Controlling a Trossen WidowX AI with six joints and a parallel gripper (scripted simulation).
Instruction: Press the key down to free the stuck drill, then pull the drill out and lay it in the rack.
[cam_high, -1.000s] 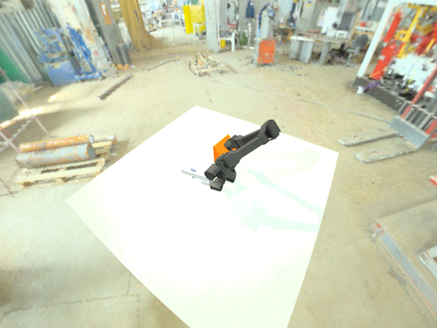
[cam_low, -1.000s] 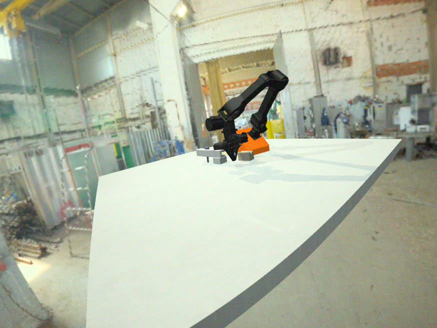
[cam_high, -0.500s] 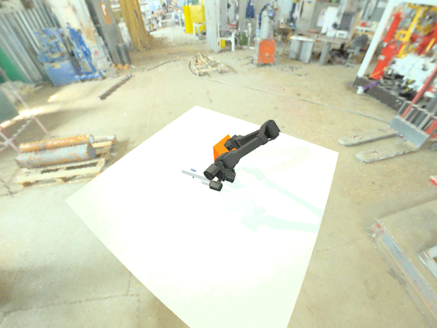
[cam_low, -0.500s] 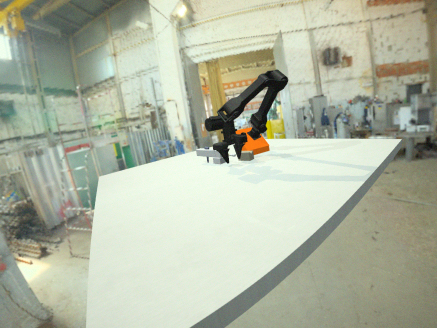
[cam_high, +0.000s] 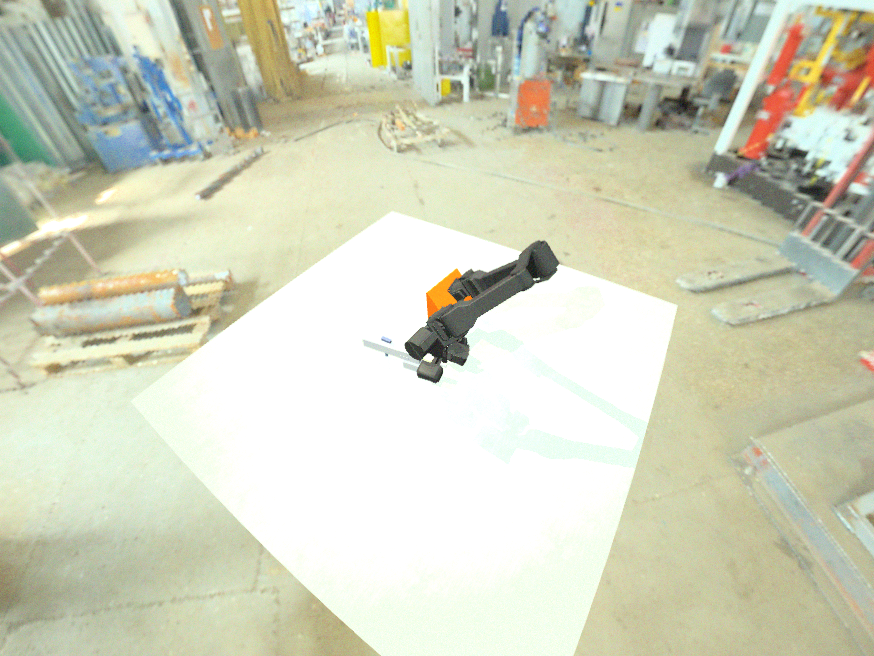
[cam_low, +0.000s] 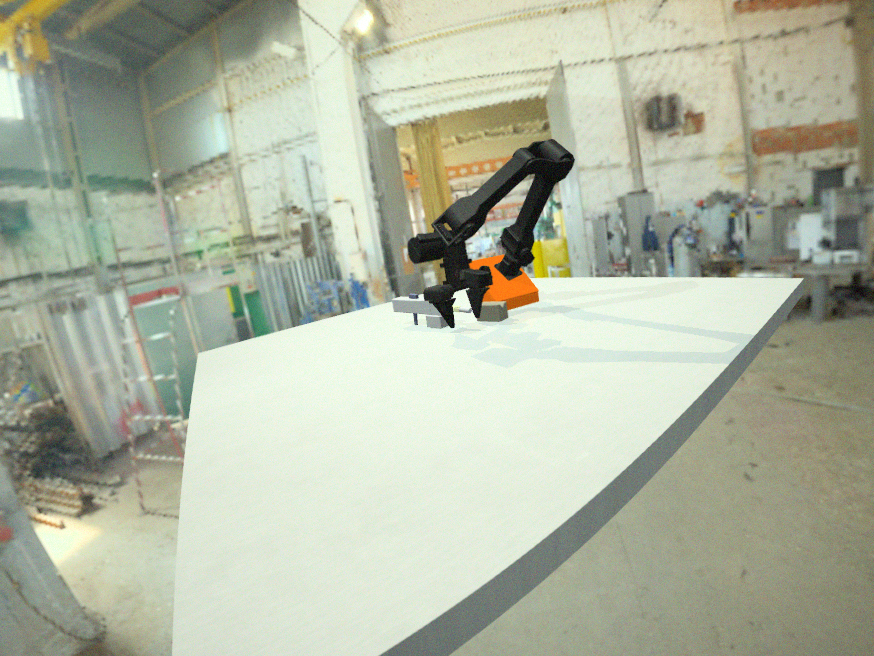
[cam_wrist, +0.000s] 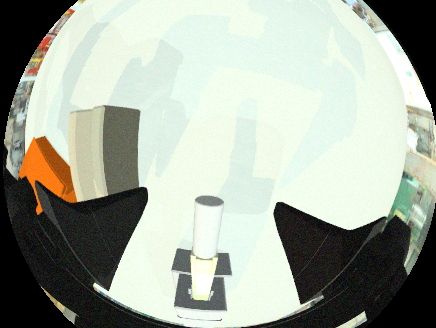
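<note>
The drill lies 4 cm to the right of my gripper tip and 4 cm above it. Round my gripper tip: blue key (3 cm ahead, 17 cm to the right, 4 cm above); then grey-tan block (8 cm behind, 1 cm to the left, 1 cm above); then grey fixture (2 cm ahead, 14 cm to the right, 3 cm above).
</note>
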